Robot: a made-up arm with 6 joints. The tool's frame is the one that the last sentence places.
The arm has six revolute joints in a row. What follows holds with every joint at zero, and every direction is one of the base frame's. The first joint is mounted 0.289 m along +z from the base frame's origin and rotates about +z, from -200 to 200 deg. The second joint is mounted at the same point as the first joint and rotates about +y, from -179.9 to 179.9 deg. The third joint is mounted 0.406 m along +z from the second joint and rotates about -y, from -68 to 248 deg. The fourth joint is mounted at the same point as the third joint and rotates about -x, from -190 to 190 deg. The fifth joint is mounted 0.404 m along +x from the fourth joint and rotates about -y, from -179.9 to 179.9 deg. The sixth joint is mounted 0.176 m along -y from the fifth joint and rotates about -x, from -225 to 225 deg. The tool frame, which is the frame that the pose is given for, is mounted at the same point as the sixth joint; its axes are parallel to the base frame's.
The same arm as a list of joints. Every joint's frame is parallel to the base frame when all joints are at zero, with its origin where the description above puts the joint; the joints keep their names.
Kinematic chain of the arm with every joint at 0, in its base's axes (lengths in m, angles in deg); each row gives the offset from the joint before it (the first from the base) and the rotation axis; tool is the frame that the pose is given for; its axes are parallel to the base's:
joint 1: xyz 0 0 0.289 axis +z
joint 2: xyz 0 0 0 axis +y
joint 3: xyz 0 0 0.406 axis -y
joint 4: xyz 0 0 0 axis -x
joint 5: xyz 0.404 0 0 axis -y
joint 6: xyz 0 -0.176 0 axis -x
tool: xyz 0 0 0
Joint limits (deg, base to tool): -200..200 -179.9..179.9 -68..248 -190..190 -179.9..179.9 -225..225

